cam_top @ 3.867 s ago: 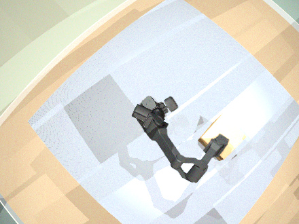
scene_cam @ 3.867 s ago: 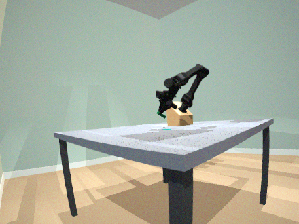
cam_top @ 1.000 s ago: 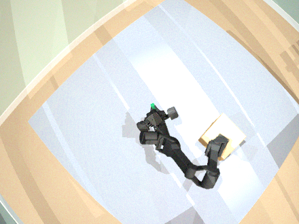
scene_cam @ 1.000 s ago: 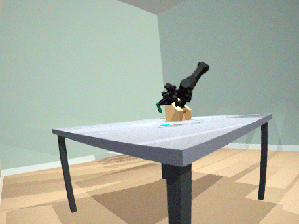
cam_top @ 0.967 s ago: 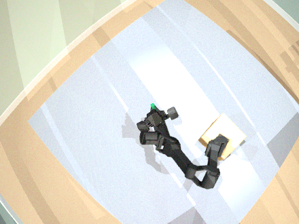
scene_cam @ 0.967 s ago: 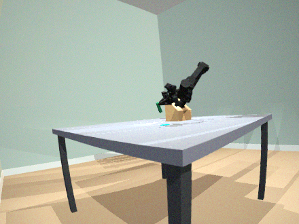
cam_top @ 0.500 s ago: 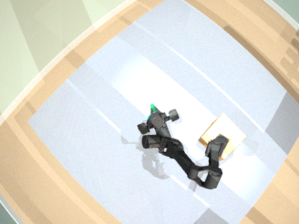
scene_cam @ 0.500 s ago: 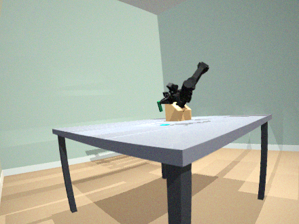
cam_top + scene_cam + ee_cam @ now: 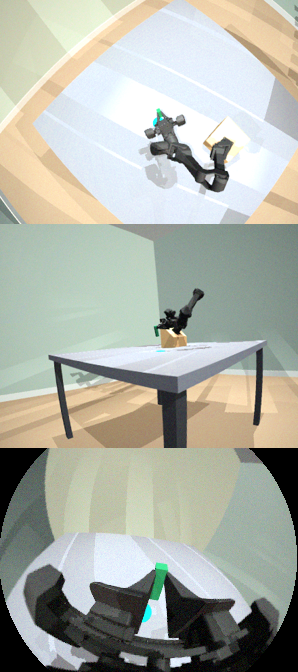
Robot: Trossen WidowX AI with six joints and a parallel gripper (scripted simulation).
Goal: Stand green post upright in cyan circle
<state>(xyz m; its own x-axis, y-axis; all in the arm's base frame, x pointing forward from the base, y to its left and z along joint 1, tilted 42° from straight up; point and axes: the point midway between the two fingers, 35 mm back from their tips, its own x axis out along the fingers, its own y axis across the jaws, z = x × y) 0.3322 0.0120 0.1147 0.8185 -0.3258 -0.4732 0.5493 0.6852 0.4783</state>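
The cyan circle is 20 mm behind my gripper tip, 10 mm to the left of it and 150 mm below it. The rest, counted from my gripper tip: green post: 20 mm below.
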